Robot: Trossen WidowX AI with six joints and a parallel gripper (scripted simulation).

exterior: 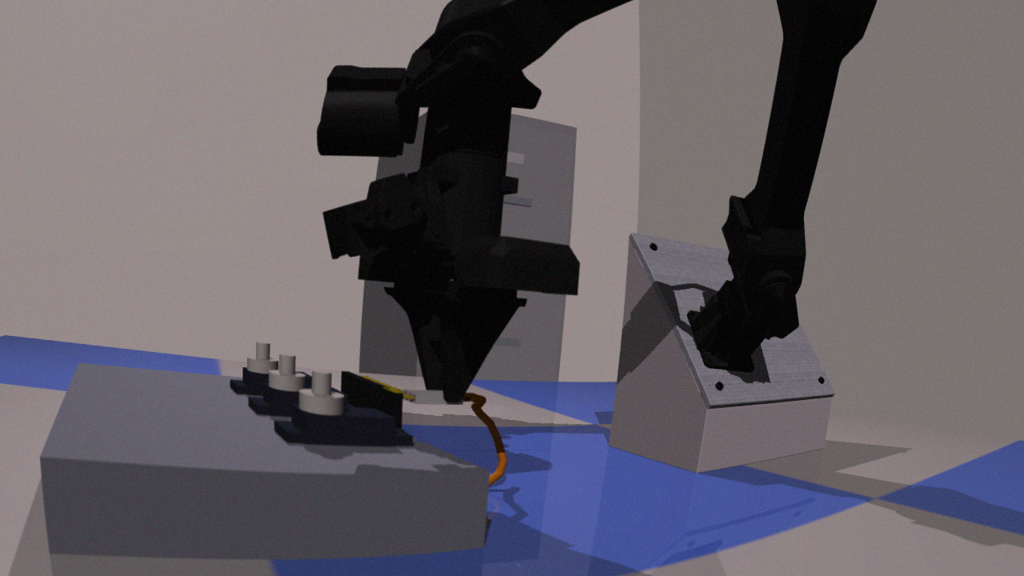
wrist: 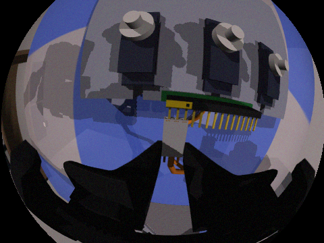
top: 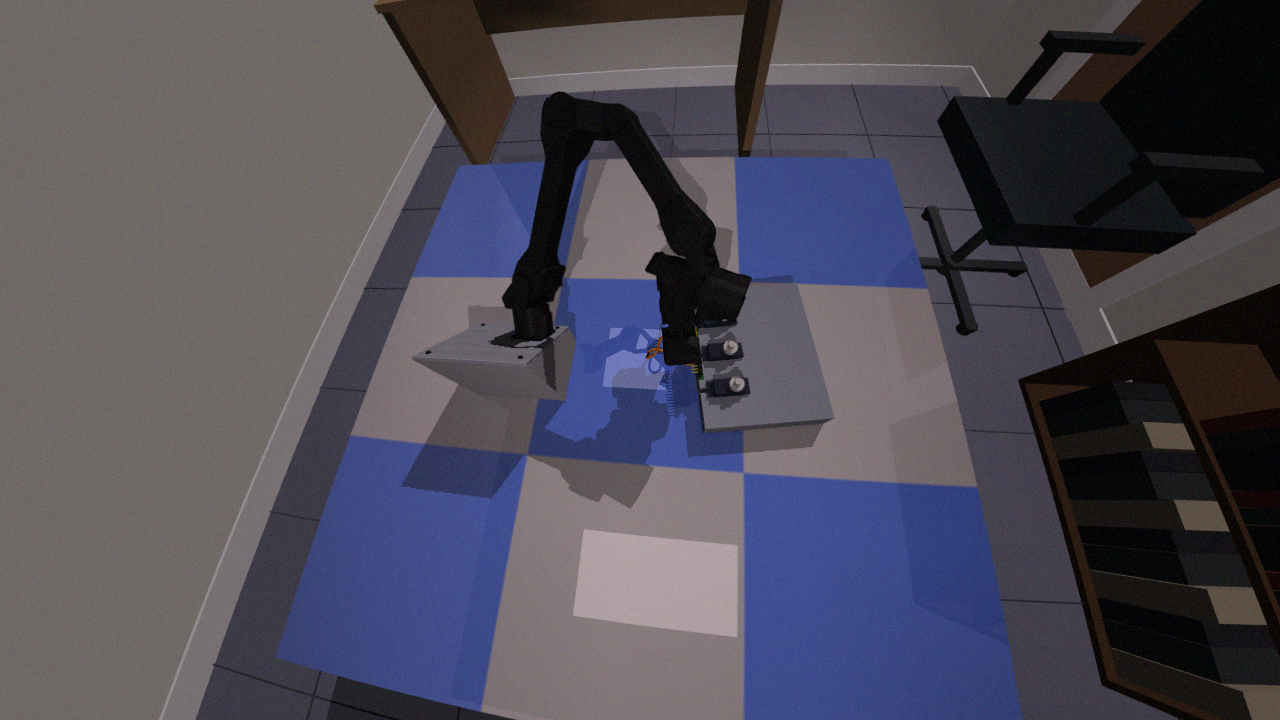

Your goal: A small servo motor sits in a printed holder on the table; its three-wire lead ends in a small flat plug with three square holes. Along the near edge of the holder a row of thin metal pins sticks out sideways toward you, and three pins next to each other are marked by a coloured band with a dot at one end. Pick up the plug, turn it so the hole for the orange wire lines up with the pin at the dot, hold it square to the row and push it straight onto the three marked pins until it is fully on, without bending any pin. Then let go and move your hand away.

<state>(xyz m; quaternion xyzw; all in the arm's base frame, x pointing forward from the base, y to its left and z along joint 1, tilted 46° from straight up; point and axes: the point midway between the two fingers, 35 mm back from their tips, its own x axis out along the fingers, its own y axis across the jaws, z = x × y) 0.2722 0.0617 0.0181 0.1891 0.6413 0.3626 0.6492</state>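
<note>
Now: gripper tip 4 cm short of the yellow band and 1 cm to the right of it. Also, from my gripper tip: grey printed holder 20 cm ahead, 4 cm below, 1 cm to the left.
</note>
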